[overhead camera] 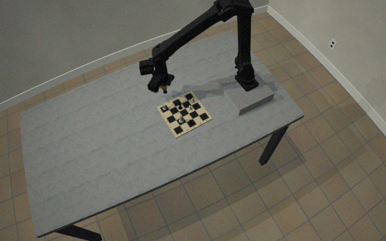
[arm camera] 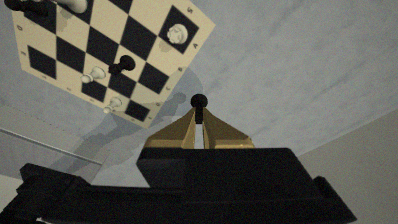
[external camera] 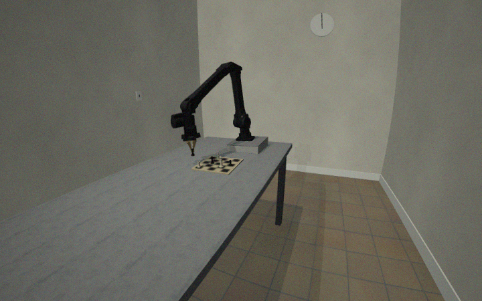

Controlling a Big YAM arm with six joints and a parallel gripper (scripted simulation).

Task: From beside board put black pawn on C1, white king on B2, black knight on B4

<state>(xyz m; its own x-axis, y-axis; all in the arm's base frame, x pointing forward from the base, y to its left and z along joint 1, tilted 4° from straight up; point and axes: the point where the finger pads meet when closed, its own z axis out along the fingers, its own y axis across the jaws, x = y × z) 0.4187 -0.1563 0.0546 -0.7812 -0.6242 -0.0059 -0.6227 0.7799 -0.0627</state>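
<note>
My gripper is now 30 mm past the black chess piece, 100 mm to the right of it and 50 mm above it. From my hand the other things lie so: chessboard (40 mm behind, 140 mm to the left, 80 mm below); then white king (180 mm to the left, 40 mm below); then black pawn (40 mm behind, 220 mm to the left, 60 mm below).
</note>
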